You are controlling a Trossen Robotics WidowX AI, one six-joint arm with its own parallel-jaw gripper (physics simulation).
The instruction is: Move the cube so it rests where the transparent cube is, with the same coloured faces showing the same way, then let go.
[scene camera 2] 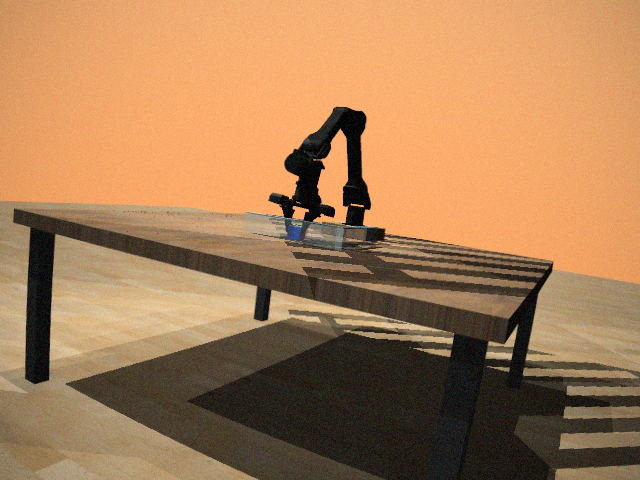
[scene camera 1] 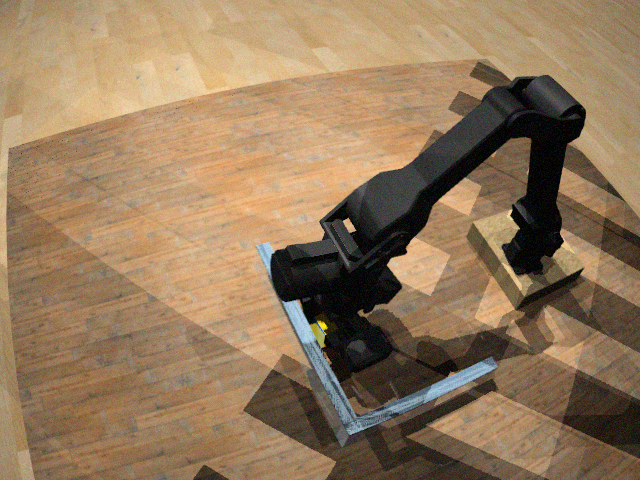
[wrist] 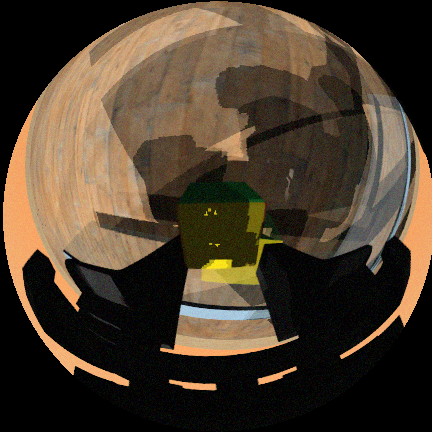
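Where they show: gripper, fingertip midpoint: (scene camera 1: pixel 319 335) (wrist: pixel 218 236); arm's base at its link origin: (scene camera 2: pixel 354 225) (scene camera 1: pixel 522 257).
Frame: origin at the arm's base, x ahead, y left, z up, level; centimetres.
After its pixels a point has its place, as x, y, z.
Note:
The cube (scene camera 2: pixel 294 234) (wrist: pixel 215 232) is held between the fingers, low over the table. In the wrist view its upper face is yellow and a green face is at its far side; in the scene camera 2 view a blue face shows. The transparent cube (wrist: pixel 235 275) {38.5, 6.5, -0.2} overlaps it, with its yellow face showing past the held cube's near and right edges in the wrist view. In the scene camera 1 view a yellow patch and a thin blue line show beside the fingers, mostly hidden by the arm. My gripper (scene camera 2: pixel 297 225) {37.6, 5.1, -2.6} (wrist: pixel 218 236) {37.6, 5.1, -2.6} is shut on the cube. Exact height and contact are unclear.
A low clear wall with a light blue top edge (scene camera 1: pixel 429 390) {26.6, 19.1, 1.9} (wrist: pixel 408 165) forms an L around the cube; one side runs close beside the gripper. The arm's base stands on a pale block (scene camera 1: pixel 560 266) {-7.4, 3.5, 0.0}. Strong shadows cross the wooden table (scene camera 1: pixel 155 206) {59.4, -25.5, -4.2} (scene camera 2: pixel 413 304) {75.9, 63.0, -5.0}.

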